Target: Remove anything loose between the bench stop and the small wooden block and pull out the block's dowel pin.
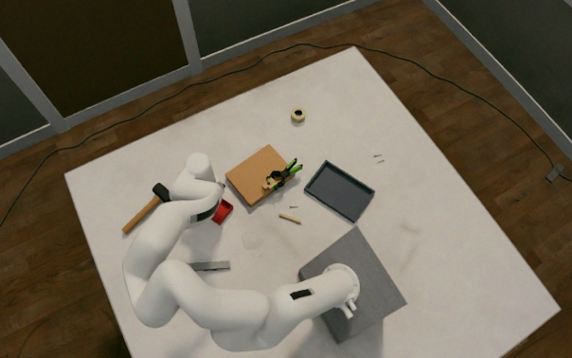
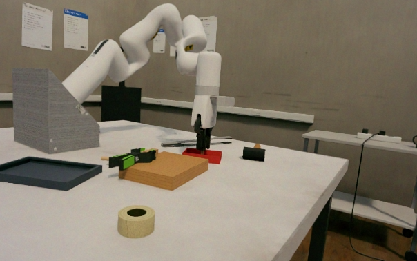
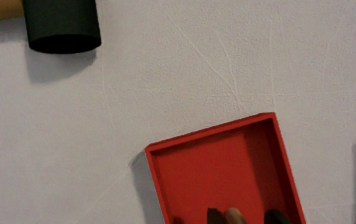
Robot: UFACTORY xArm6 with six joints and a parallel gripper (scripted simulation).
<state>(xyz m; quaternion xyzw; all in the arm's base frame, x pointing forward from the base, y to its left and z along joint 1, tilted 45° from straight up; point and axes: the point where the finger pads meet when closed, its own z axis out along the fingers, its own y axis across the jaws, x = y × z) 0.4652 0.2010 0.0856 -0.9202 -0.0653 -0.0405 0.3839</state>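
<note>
The dowel pin is 3 cm below my hand. From my hand the other things lie so: loose dowel 17 cm behind, 21 cm to the right, 5 cm below; small wooden block 4 cm behind, 20 cm to the right, 1 cm below; red tray 5 cm below.
</note>
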